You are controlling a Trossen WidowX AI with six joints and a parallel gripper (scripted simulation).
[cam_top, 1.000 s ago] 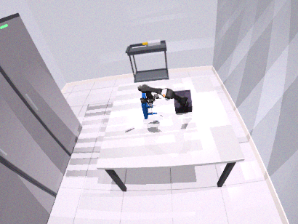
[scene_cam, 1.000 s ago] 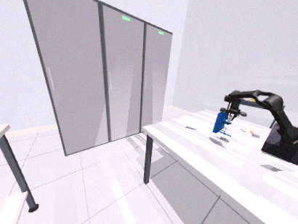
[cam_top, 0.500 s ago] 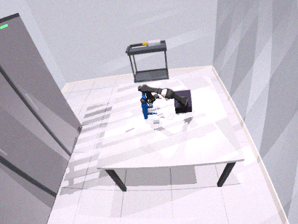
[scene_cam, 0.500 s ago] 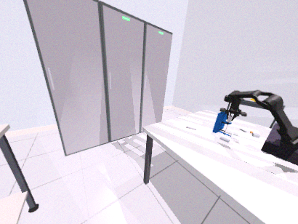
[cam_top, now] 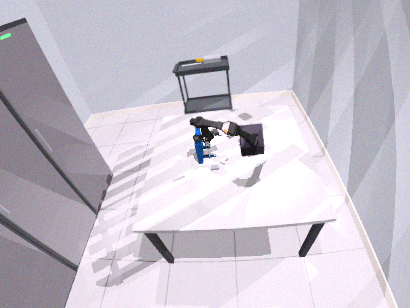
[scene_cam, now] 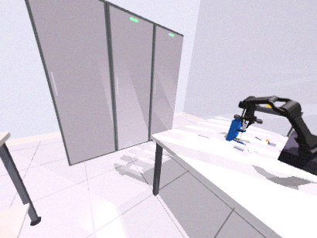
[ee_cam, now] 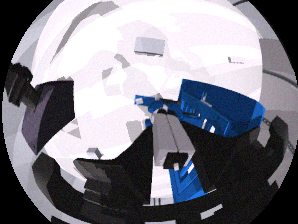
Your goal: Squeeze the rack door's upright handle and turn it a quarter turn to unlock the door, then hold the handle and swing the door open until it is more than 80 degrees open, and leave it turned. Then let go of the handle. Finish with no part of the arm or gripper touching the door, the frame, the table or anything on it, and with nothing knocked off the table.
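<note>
The handle bar is 1 cm to the right of my gripper tip and 2 cm below it.
</note>
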